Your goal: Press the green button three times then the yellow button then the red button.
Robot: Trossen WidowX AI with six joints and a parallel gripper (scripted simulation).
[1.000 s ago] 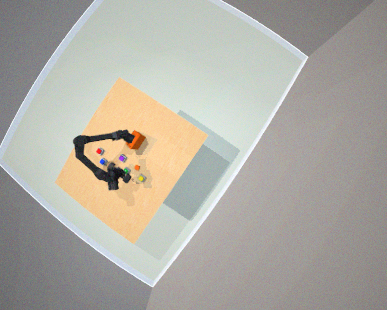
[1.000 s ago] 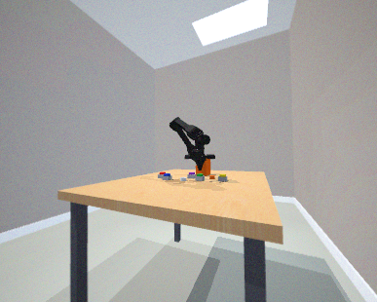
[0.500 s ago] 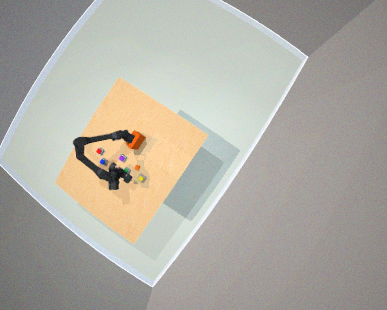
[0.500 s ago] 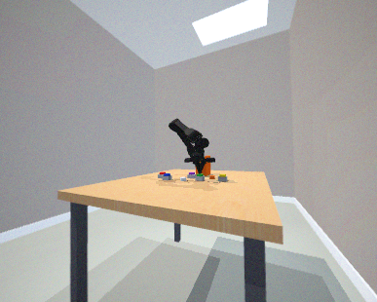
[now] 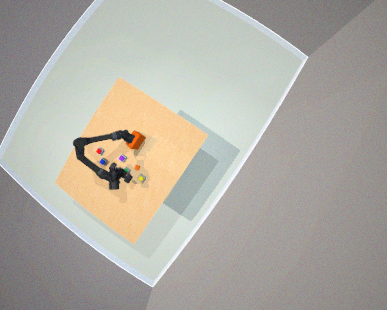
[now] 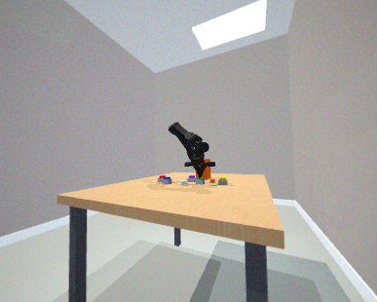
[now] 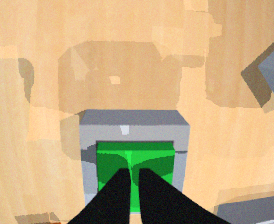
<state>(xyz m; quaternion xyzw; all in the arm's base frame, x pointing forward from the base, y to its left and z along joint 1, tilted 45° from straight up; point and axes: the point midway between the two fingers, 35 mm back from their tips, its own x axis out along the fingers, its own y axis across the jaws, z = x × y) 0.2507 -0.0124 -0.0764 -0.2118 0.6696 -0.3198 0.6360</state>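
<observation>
My gripper tip is 1 cm above the green button. Round my gripper tip: purple button: 8 cm to the right, 8 cm behind; then small orange block: 7 cm to the left, 7 cm behind, 2 cm below; then white block: 10 cm to the right, 4 cm ahead, 2 cm below.
</observation>
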